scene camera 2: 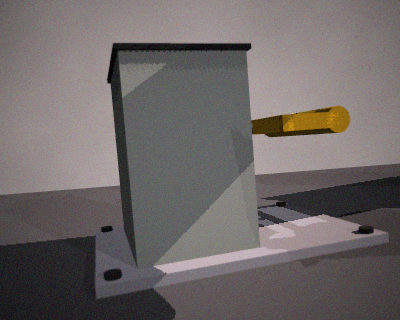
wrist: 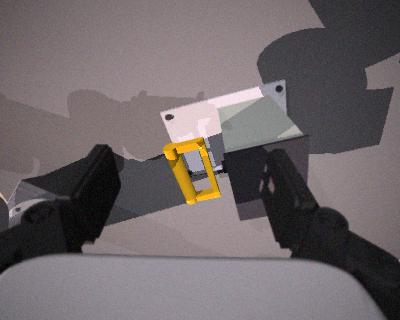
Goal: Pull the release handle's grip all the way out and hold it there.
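Observation:
The release handle's yellow grip (scene camera 2: 312, 121) (wrist: 182, 176) is a thick bar on a rectangular yellow frame. It sticks out from one side of a grey-green box housing (scene camera 2: 185, 150) (wrist: 260, 120) with a dark lid (scene camera 2: 180, 47). Part of the handle is hidden behind the housing in scene camera 2. My gripper (wrist: 190, 167) is open and empty. In the wrist view its black fingers stand left and right of the handle, which appears below and beyond the fingertips. The gripper does not show in scene camera 2.
The housing stands on a pale base plate (scene camera 2: 325, 232) (wrist: 192, 116) with black bolts (scene camera 2: 366, 229) (wrist: 169, 117) at its corners. The plate extends beneath the handle. Broad dark shadows cross the surface around it. A pale wall stands behind in scene camera 2.

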